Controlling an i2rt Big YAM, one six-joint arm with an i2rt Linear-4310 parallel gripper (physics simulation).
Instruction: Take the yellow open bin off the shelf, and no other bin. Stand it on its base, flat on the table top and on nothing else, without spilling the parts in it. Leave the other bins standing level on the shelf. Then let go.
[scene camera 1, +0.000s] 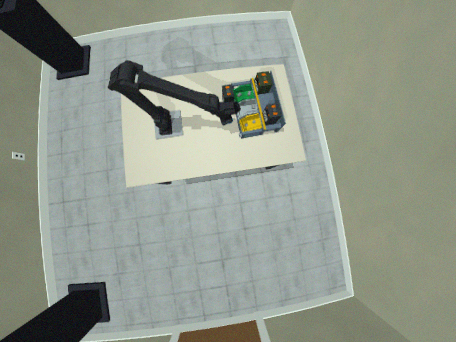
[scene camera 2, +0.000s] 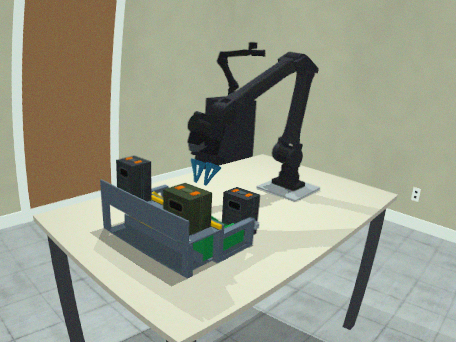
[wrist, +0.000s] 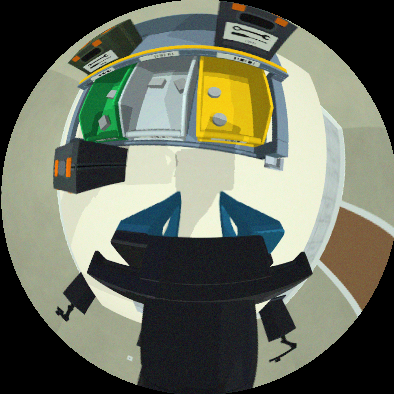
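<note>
The yellow open bin sits at one end of the grey-blue shelf, with two round grey parts in it. It is largely hidden in scene camera 2. The grey bin stands beside it, and the green bin is at the other end; both hold grey parts. My gripper is partly open and empty. It hangs above the table top, in front of the bins and apart from them.
A dark case stands behind the yellow bin, and an olive case behind the green bin. Another dark case stands in front of the green bin.
</note>
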